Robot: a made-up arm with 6 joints.
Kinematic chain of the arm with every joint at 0, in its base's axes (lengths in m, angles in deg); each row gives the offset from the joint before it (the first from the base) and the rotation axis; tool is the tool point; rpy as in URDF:
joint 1: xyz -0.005 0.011 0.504 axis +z
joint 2: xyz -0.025 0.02 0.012 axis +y
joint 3: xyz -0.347 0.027 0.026 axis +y
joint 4: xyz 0.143 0.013 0.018 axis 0.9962 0 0.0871
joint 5: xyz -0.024 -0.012 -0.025 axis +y
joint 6: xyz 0.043 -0.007 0.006 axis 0.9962 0 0.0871
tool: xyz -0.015 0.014 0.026 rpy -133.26 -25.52 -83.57
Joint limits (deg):
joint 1: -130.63..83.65
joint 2: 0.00..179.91
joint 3: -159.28..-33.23
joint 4: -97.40..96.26
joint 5: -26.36..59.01
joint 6: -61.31..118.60
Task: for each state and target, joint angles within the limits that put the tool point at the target. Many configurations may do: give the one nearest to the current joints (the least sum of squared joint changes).
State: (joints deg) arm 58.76 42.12 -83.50 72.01 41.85 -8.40
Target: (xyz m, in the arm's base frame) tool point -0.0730 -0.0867 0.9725
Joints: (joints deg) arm 83.65 60.86 -121.58 63.37 15.27 8.00
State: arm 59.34 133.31 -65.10 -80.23 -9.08 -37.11
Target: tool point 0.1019 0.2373 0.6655
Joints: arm 51.51 121.78 -54.27 -80.52 -7.96 -39.48
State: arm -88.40 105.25 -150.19 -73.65 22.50 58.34
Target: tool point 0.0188 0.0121 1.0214
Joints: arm -87.03 84.94 -147.95 -61.93 34.28 70.18
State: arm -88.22 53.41 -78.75 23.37 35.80 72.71
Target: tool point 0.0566 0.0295 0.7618
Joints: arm -103.63 59.18 -47.44 46.81 52.04 75.51
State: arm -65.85 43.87 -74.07 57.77 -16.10 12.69
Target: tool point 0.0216 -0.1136 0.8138
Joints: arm -95.59 88.33 -61.84 58.75 -14.20 18.80
